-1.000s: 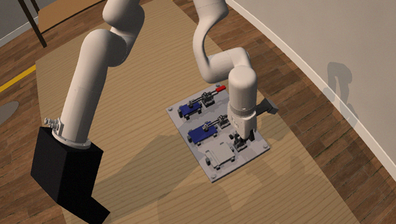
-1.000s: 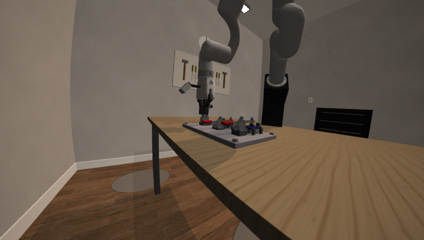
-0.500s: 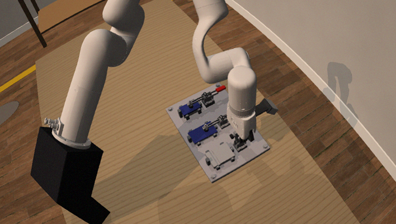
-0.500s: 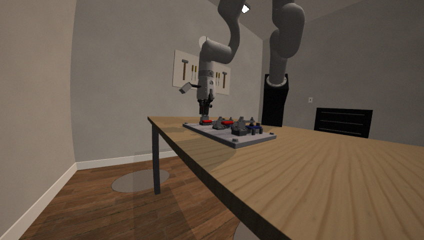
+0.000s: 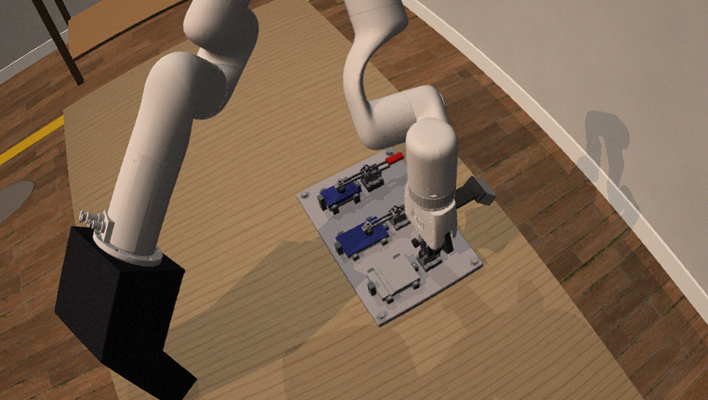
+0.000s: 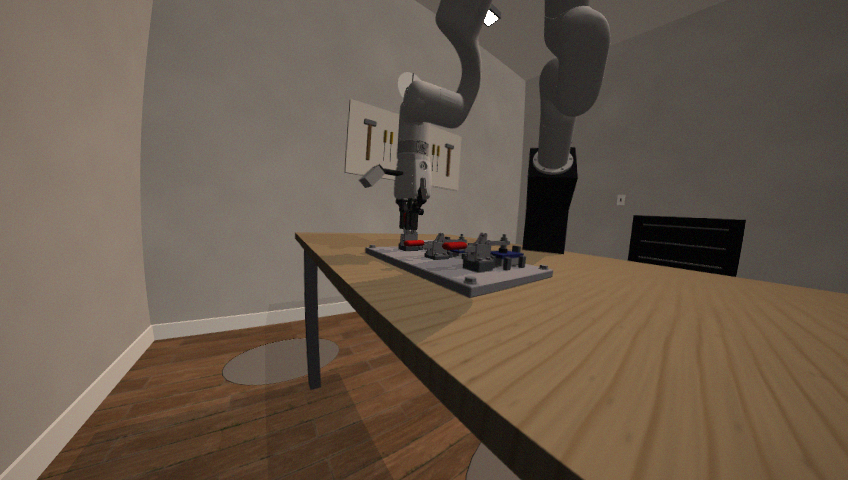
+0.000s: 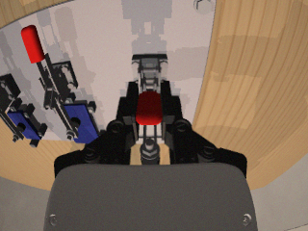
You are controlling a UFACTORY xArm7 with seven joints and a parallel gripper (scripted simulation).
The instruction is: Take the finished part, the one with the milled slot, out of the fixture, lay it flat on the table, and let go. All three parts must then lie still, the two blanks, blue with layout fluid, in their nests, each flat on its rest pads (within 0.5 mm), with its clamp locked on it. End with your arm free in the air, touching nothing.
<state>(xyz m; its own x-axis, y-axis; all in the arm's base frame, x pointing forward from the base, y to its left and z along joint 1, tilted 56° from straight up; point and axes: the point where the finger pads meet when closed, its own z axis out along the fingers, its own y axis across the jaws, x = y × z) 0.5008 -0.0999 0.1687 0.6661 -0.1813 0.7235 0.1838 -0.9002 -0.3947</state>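
Now: the grey finished part 9 cm behind my hand, 2 cm to the right of it and 6 cm below it. The rest, counted from my hand: grey fixture plate (6 cm behind, 10 cm to the left, 8 cm below).
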